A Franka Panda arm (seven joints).
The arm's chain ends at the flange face. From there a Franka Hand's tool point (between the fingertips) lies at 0.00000 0.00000 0.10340 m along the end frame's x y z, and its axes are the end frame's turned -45 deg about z.
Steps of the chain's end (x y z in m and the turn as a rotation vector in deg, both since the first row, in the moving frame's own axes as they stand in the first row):
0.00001, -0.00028, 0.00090, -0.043, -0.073, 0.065
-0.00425, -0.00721, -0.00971, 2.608, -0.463, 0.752
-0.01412, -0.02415, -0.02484, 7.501, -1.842, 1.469
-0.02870, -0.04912, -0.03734, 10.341, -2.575, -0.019
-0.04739, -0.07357, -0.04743, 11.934, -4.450, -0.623
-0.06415, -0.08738, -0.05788, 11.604, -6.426, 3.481
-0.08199, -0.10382, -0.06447, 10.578, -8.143, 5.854
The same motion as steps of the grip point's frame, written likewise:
0.00006, -0.00023, 0.00090, 0.021, -0.082, 0.065
0.00485, -0.01200, -0.00982, 2.172, 1.517, 0.752
0.01444, -0.03885, -0.02578, 6.606, 4.002, 1.469
0.02429, -0.07142, -0.03912, 9.133, 5.491, -0.019
0.02787, -0.10632, -0.04997, 11.585, 5.292, -0.623
0.02367, -0.12974, -0.06064, 12.749, 3.661, 3.481
0.01972, -0.15486, -0.06726, 13.238, 1.722, 5.854

